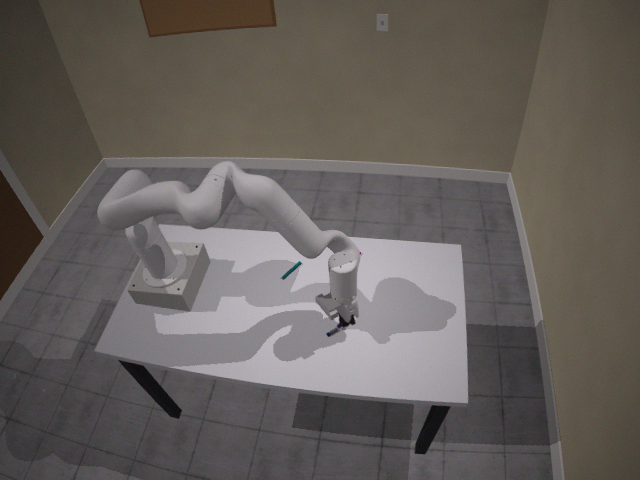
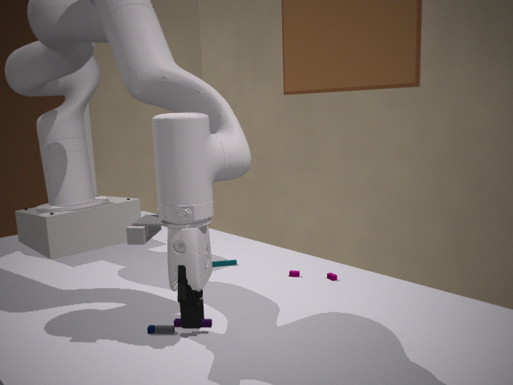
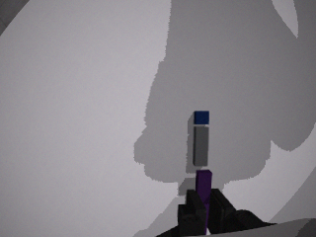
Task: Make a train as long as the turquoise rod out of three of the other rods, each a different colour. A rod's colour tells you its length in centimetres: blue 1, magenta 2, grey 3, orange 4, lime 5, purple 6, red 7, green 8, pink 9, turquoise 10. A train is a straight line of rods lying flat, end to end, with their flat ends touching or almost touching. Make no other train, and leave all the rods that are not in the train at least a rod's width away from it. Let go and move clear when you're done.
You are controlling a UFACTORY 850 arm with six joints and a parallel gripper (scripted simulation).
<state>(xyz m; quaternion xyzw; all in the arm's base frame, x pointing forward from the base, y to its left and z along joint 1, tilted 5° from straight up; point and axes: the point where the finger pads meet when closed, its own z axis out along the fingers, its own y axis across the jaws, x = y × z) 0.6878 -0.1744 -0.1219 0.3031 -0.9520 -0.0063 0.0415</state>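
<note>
My hand is 20 mm above the purple rod. The rest, counted from my hand: blue rod: 60 mm behind, 40 mm to the right, 30 mm below; then turquoise rod: 250 mm to the left, 210 mm behind, 30 mm below; then grey rod: 40 mm behind, 30 mm to the right, 30 mm below.
</note>
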